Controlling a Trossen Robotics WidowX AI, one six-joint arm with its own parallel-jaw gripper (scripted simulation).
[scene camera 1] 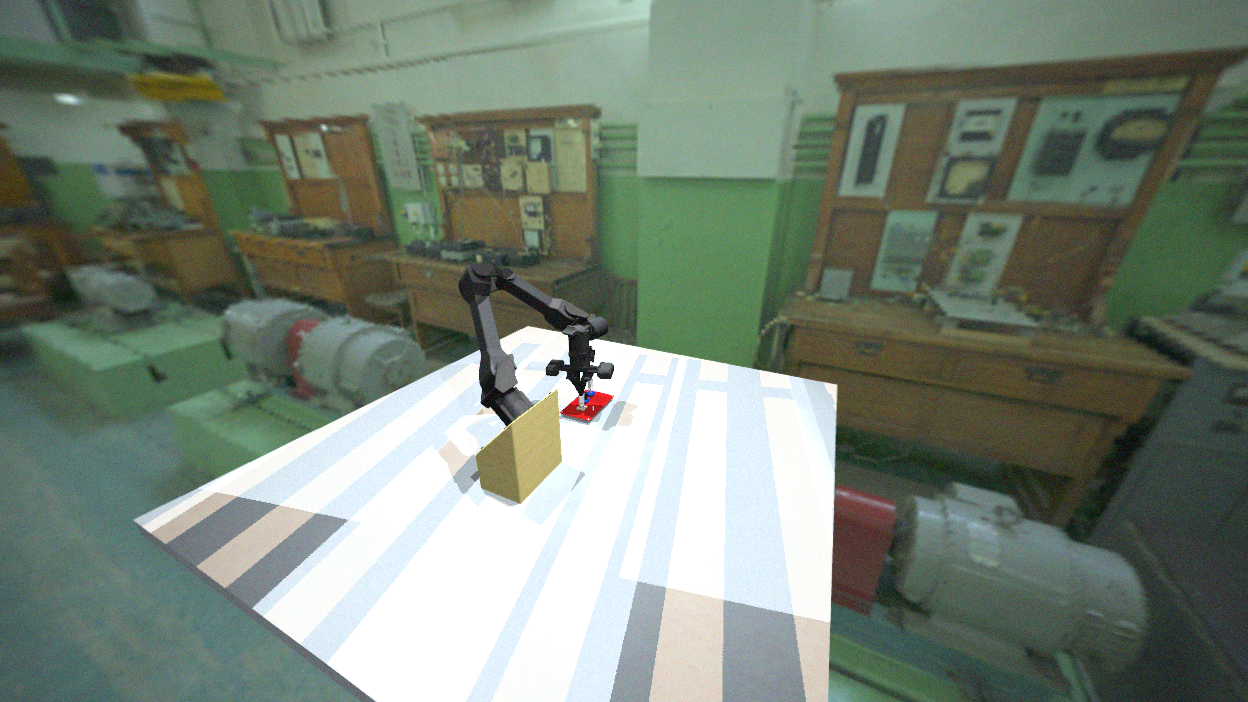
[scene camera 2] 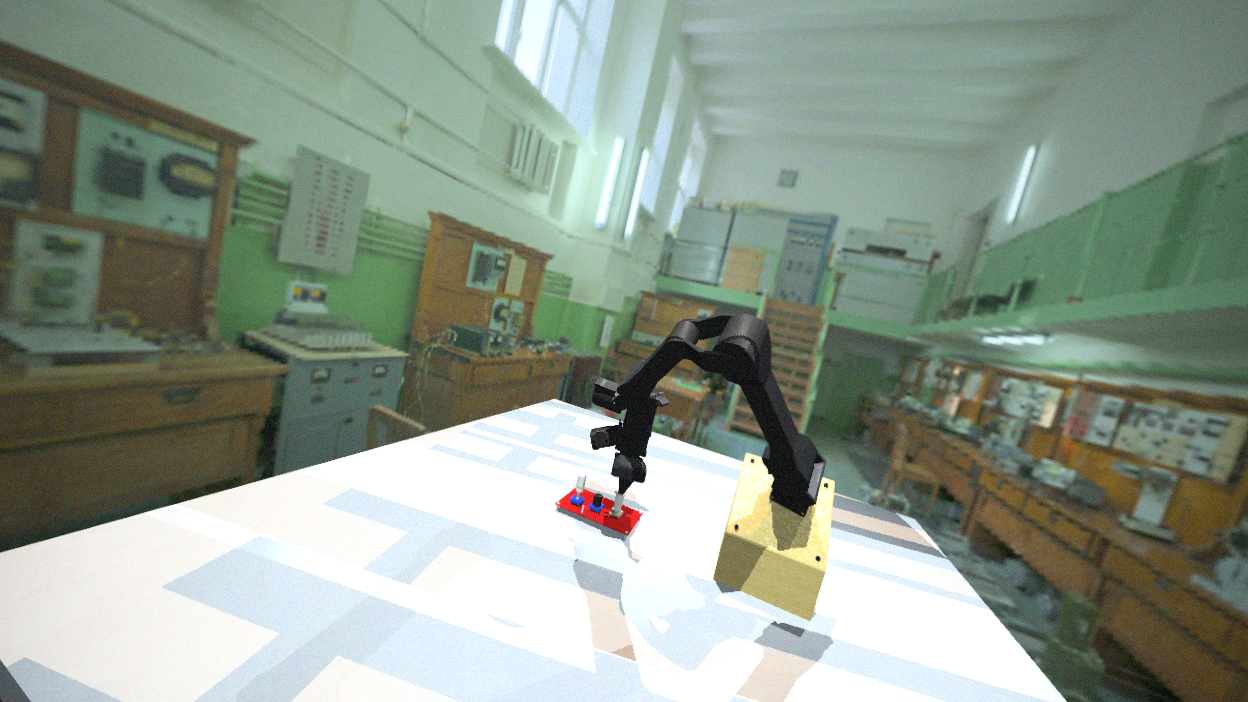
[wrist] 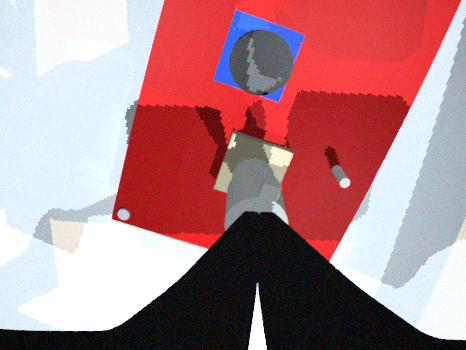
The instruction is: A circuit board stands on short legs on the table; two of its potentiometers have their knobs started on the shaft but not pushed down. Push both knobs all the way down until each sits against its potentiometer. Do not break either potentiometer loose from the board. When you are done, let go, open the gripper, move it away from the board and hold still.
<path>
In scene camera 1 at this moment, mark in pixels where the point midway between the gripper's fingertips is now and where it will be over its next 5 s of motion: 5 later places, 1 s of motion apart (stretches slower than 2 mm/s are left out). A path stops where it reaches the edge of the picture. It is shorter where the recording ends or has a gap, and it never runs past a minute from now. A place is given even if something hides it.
My gripper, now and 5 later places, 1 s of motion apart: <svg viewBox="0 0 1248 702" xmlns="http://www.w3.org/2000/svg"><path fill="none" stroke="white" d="M581 395L581 392L584 383L587 375L588 368L589 369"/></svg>
</path>
